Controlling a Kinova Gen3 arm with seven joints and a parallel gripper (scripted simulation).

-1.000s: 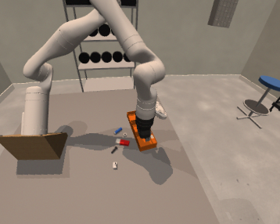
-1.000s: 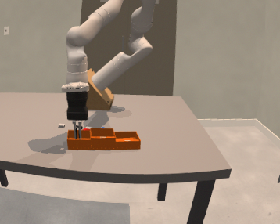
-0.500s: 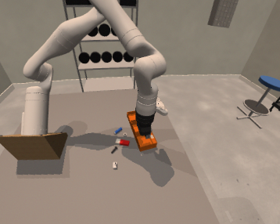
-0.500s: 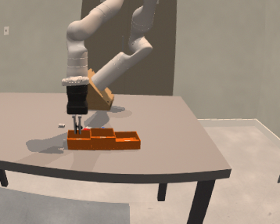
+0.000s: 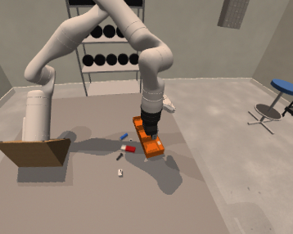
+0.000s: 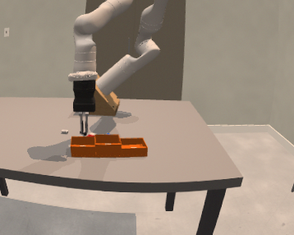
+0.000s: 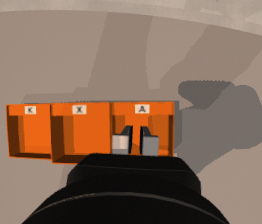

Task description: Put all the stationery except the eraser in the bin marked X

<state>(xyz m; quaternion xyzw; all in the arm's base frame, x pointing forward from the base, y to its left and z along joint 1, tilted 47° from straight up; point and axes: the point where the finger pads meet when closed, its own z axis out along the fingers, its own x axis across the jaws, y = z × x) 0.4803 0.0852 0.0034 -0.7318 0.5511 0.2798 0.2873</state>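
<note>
The orange bin lies 70 mm to the left of my hand, 70 mm below it and 30 mm behind it. From my hand the other things lie so: small ring 100 mm behind, 90 mm below, 40 mm to the left; white eraser 120 mm behind, 90 mm below, 10 mm to the right; blue item 140 mm behind, 80 mm below, 60 mm to the left.
</note>
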